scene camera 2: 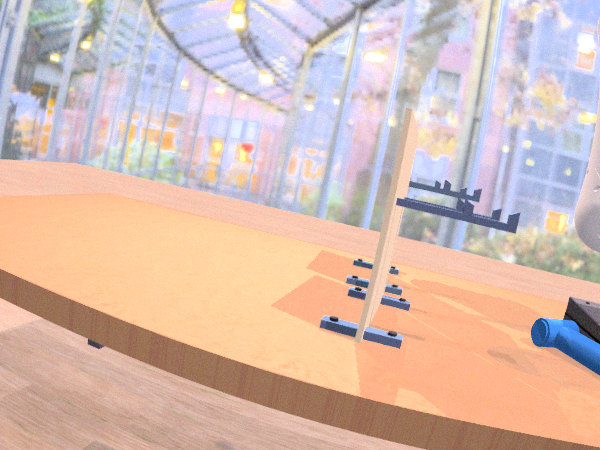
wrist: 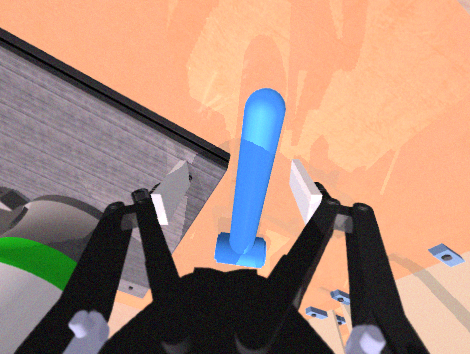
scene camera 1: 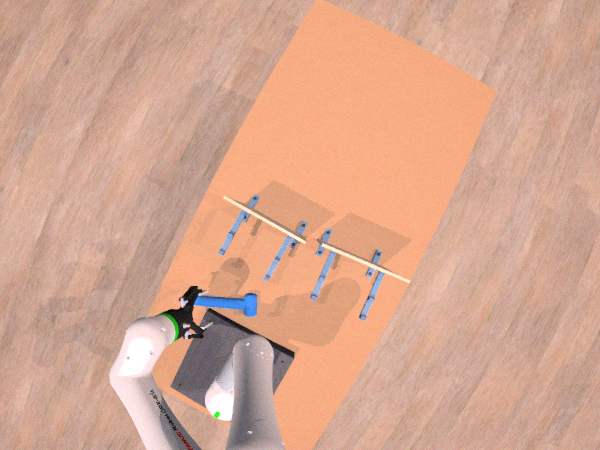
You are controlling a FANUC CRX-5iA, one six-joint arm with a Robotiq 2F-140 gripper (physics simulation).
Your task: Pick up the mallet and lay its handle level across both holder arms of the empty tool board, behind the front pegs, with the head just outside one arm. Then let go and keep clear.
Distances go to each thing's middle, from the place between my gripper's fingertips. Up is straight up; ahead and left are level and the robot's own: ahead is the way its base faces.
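What I see is the blue mallet (scene camera 2: 564, 335), which is 10 mm below my hand, 40 mm ahead of it and 50 mm to the right of it.
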